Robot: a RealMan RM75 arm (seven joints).
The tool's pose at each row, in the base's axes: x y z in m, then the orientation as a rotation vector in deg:
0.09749, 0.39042, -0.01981, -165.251, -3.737, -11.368
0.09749, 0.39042, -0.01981, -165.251, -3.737, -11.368
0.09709, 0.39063, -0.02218, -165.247, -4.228, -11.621
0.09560, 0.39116, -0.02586, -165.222, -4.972, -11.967
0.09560, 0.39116, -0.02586, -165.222, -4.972, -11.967
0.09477, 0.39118, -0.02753, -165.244, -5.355, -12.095
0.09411, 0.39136, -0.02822, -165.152, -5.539, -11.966
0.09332, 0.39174, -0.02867, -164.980, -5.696, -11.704
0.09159, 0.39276, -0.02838, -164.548, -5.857, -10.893
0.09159, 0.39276, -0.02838, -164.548, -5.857, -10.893
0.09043, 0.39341, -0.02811, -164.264, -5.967, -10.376
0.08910, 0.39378, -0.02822, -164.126, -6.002, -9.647
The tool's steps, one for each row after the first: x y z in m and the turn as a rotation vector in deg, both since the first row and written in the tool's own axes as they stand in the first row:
0.00000, 0.00000, 0.00000, 0.000, 0.000, 0.000
-0.00072, 0.00035, 0.00228, -0.004, 0.129, -0.357
-0.00270, 0.00064, 0.00575, 0.009, 0.302, -0.893
-0.00270, 0.00064, 0.00575, 0.009, 0.302, -0.893
-0.00375, 0.00098, 0.00725, -0.016, 0.354, -1.166
-0.00450, 0.00093, 0.00787, 0.089, 0.257, -1.276
-0.00533, 0.00062, 0.00829, 0.284, 0.077, -1.353
-0.00698, -0.00054, 0.00805, 0.779, -0.459, -1.372
-0.00698, -0.00054, 0.00805, 0.779, -0.459, -1.372
-0.00807, -0.00130, 0.00780, 1.102, -0.802, -1.390
-0.00939, -0.00172, 0.00783, 1.292, -1.293, -1.343

